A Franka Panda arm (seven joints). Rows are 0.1 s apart.
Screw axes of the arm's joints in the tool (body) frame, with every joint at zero. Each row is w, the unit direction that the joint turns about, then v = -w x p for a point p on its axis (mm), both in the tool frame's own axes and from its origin. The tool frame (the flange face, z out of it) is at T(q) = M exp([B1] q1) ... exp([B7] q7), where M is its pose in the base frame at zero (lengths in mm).
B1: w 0 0 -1 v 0 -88 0
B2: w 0 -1 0 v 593 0 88
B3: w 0 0 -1 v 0 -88 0
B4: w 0 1 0 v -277 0 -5.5
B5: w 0 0 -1 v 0 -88 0
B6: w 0 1 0 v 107 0 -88
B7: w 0 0 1 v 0 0 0
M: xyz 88 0 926 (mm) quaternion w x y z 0 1 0 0
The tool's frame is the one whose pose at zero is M.
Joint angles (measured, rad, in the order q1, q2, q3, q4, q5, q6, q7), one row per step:
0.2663, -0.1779, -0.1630, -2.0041, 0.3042, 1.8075, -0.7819
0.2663, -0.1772, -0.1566, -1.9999, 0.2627, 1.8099, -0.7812
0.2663, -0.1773, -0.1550, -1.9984, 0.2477, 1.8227, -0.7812
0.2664, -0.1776, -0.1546, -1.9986, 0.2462, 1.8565, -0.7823
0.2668, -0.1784, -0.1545, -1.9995, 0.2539, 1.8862, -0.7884
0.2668, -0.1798, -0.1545, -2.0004, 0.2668, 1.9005, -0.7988
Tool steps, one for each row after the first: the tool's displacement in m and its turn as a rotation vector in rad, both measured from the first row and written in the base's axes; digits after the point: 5 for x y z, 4 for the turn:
0.00052, 0.00006, 0.00090, -0.0406, -0.0105, 0.0153
0.00201, -0.00052, 0.00241, -0.0547, -0.0262, 0.0169
0.00552, -0.00099, 0.00533, -0.0548, -0.0591, 0.0090
0.00830, -0.00079, 0.00810, -0.0463, -0.0883, 0.0045
0.00933, -0.00025, 0.00993, -0.0334, -0.1039, 0.0065

